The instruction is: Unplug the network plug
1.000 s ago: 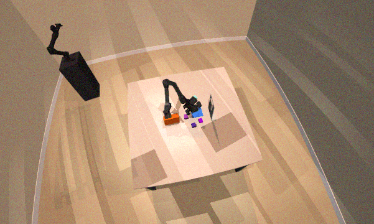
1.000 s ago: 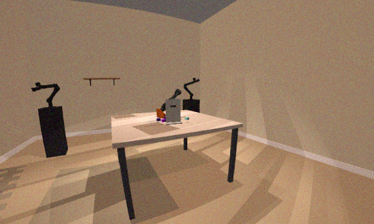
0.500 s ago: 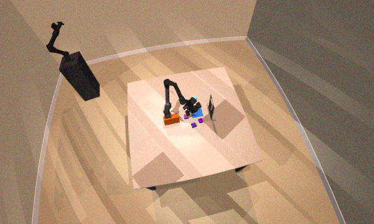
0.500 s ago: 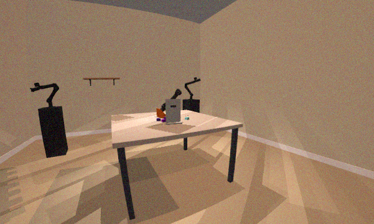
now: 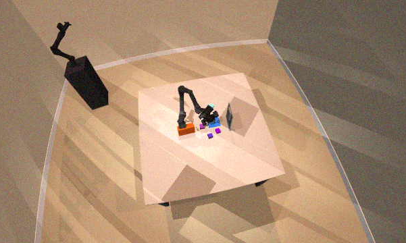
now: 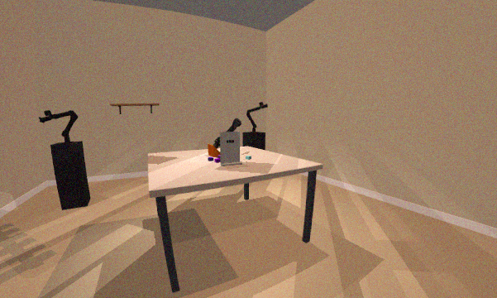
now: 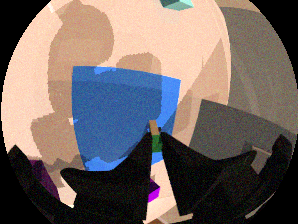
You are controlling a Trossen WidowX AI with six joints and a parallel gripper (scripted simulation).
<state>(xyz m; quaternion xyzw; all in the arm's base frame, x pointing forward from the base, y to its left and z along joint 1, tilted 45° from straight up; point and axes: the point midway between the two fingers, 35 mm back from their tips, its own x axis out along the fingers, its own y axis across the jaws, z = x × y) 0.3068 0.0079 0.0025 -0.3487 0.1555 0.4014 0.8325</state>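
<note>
Now: gripper tip 10 mm past the blue marked square and 20 mm above it. Round my gripper tip: grey upright panel 130 mm ahead, 70 mm to the right, 100 mm above; then network plug right at my gripper tip.
</note>
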